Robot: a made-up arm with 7 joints.
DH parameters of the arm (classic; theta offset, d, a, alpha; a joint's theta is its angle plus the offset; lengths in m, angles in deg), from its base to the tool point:
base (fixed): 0 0.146 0 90
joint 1: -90 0.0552 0.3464 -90
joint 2: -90 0.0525 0.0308 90
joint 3: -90 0.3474 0.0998 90
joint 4: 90 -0.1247 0.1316 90
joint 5: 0 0.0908 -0.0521 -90
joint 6: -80.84 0 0.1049 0
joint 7: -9.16 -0.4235 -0.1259 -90
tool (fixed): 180 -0.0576 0 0
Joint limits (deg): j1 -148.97..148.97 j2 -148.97..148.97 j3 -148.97..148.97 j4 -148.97..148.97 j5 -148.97..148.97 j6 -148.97..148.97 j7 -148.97..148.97
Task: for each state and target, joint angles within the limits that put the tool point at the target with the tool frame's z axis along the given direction. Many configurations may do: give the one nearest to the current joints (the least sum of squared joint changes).
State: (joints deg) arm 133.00 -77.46 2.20 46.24 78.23 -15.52 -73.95
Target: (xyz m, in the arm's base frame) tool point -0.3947 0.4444 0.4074 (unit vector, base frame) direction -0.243 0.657 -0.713
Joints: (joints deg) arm 125.25 -51.35 25.60 61.59 69.30 -14.69 -67.23
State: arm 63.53 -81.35 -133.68 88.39 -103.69 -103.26 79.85
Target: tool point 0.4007 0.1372 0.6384 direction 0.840 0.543 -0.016
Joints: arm 107.26 -96.58 -142.56 76.43 -96.11 -116.28 74.38
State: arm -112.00 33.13 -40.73 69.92 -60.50 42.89 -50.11
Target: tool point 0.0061 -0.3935 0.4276 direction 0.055 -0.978 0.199
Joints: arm -83.06 51.84 -28.82 108.89 -107.19 11.79 -65.34
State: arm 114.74 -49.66 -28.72 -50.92 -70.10 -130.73 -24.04
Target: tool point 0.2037 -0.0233 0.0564 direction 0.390 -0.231 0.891
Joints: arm 95.97 -84.59 -53.31 -42.47 -72.66 -148.97 -26.25
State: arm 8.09 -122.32 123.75 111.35 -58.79 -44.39 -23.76
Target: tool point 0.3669 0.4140 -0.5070 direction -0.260 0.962 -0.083
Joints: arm -12.62 -119.95 135.34 97.89 -63.64 -81.80 -36.32
